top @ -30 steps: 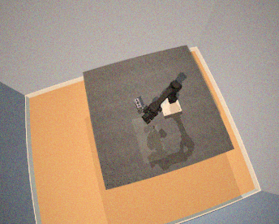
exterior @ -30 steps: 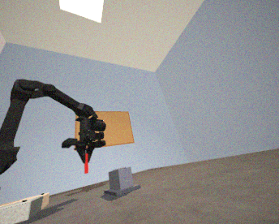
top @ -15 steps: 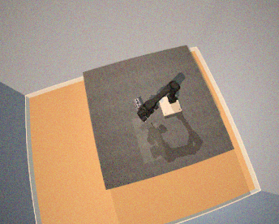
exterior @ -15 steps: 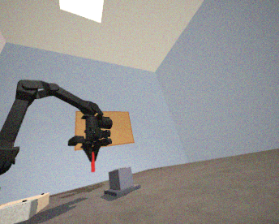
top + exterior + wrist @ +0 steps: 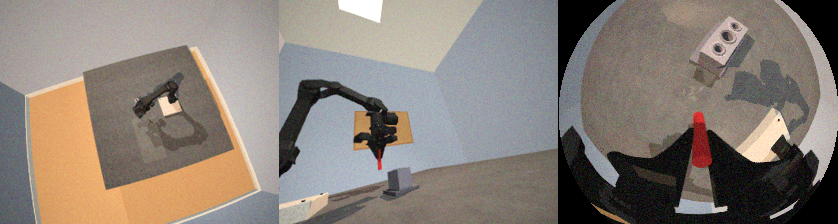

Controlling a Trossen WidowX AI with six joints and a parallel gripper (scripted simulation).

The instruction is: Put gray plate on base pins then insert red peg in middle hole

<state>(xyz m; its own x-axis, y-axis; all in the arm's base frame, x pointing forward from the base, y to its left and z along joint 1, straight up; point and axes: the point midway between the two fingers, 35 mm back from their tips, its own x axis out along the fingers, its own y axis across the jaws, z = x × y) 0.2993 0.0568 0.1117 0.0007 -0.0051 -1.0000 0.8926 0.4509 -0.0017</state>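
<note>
The gray plate lies 130 mm to the right of my gripper tip, 70 mm below it and 40 mm ahead of it. Also, from my gripper tip: red peg right at my gripper tip; then base 130 mm to the right, 100 mm below, 30 mm ahead.
</note>
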